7 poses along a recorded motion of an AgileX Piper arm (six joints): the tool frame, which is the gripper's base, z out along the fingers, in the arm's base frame.
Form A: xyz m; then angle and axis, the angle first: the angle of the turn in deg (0 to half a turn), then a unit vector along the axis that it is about.
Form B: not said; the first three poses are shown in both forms.
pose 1, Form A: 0.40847, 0.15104, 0.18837, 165.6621, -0.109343, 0.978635, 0.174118
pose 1, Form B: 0.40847, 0.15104, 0.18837, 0.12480, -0.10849, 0.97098, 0.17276
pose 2, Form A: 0.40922, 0.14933, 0.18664, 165.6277, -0.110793, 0.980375, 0.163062
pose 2, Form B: 0.40922, 0.14933, 0.18664, 0.12509, -0.10992, 0.97267, 0.16178
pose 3, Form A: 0.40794, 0.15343, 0.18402, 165.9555, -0.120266, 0.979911, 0.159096
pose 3, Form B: 0.40794, 0.15343, 0.18402, 0.12225, -0.11936, 0.97256, 0.15790
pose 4, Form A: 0.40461, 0.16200, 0.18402, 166.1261, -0.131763, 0.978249, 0.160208
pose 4, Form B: 0.40461, 0.16200, 0.18402, 0.12078, -0.13080, 0.97109, 0.15904
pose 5, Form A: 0.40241, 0.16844, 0.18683, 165.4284, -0.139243, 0.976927, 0.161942
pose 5, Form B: 0.40241, 0.16844, 0.18683, 0.12682, -0.13812, 0.96904, 0.16063
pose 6, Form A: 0.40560, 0.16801, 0.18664, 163.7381, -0.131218, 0.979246, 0.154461
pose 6, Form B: 0.40560, 0.16801, 0.18664, 0.14144, -0.12990, 0.96940, 0.15291
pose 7, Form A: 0.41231, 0.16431, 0.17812, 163.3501, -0.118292, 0.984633, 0.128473
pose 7, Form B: 0.41231, 0.16431, 0.17812, 0.14479, -0.11705, 0.97426, 0.12712
